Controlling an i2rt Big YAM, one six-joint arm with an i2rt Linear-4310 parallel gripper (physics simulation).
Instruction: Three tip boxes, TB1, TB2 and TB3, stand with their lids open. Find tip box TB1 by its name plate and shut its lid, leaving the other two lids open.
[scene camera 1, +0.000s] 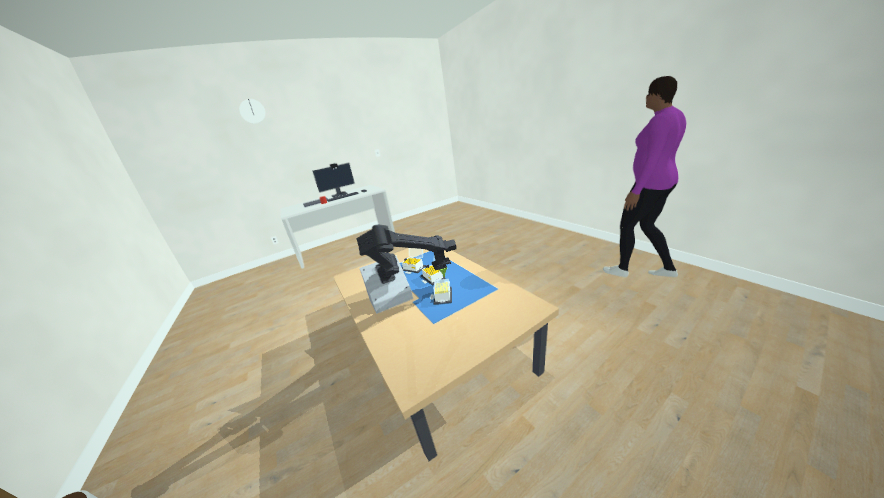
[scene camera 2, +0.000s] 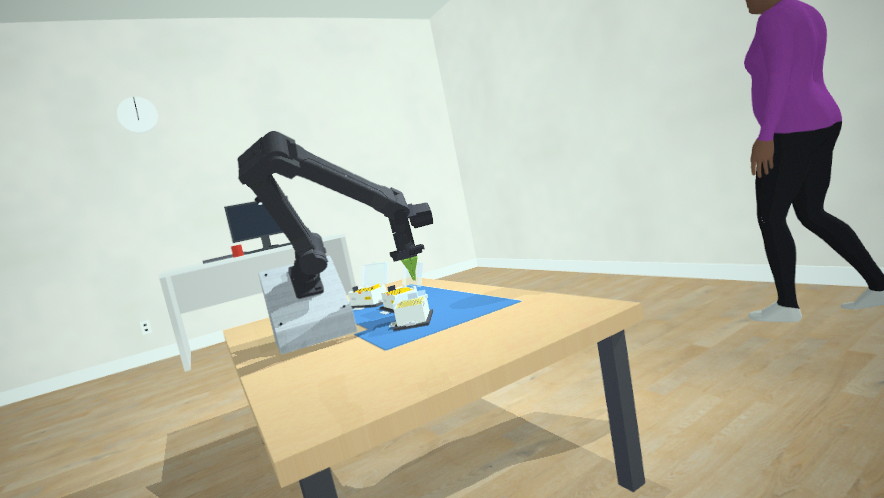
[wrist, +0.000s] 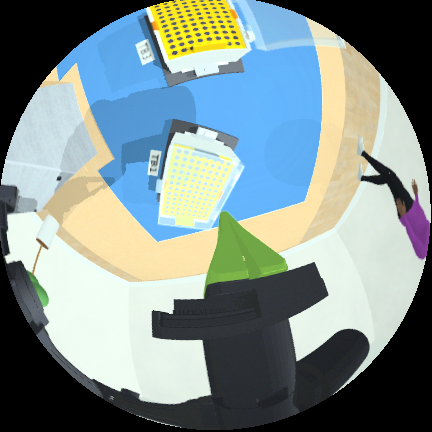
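Where they show: gripper, fingertip midpoint: (scene camera 1: 444, 276) (scene camera 2: 414, 280) (wrist: 222, 214); arm's base at its link origin: (scene camera 1: 385, 272) (scene camera 2: 306, 281).
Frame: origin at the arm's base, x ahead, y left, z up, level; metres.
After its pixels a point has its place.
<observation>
Tip box TB1 (scene camera 1: 442, 292) {z -0.109, x 0.236, y -0.252 m} (scene camera 2: 411, 312) {z -0.134, x 0.237, y -0.250 m} (wrist: 197, 185) {z -0.098, x 0.269, y -0.177 m} is the nearest box in the scene views; its name plate (wrist: 154, 162) {z -0.174, x 0.204, y -0.162 m} reads TB1. Its clear lid lies down over the yellow rack and looks shut; whether it is fully seated I cannot tell. The middle tip box (scene camera 1: 432, 274) {z -0.118, x 0.283, y -0.020 m} (scene camera 2: 394, 300) (wrist: 200, 30) has its clear lid (wrist: 295, 31) open; I cannot surely read its plate's digit. The far tip box (scene camera 1: 412, 265) (scene camera 2: 366, 296) {z -0.135, x 0.228, y 0.199 m} also has its lid (scene camera 2: 374, 273) {z -0.070, x 0.304, y 0.296 m} up. My gripper (scene camera 2: 413, 278) {z -0.056, x 0.289, y -0.189 m} (wrist: 222, 214) {z -0.056, x 0.289, y -0.189 m} is shut and empty, with green fingertips above the boxes, near TB1's lid edge in the wrist view.
The boxes stand on a blue mat (scene camera 1: 470, 284) {z -0.176, x 0.451, y -0.199 m} (scene camera 2: 482, 301) {z -0.176, x 0.489, y -0.219 m} (wrist: 250, 100) {z -0.175, x 0.369, y -0.090 m} on the wooden table (scene camera 1: 457, 346) {z -0.179, x 0.129, y -0.583 m} (scene camera 2: 433, 377) {z -0.179, x 0.120, y -0.647 m}. The arm's grey base plate (scene camera 1: 389, 300) {z -0.125, x -0.037, y -0.104 m} (scene camera 2: 278, 321) {z -0.086, x -0.114, y -0.083 m} is left of them. A person (scene camera 1: 660, 148) (scene camera 2: 788, 74) stands beyond the table at right.
</observation>
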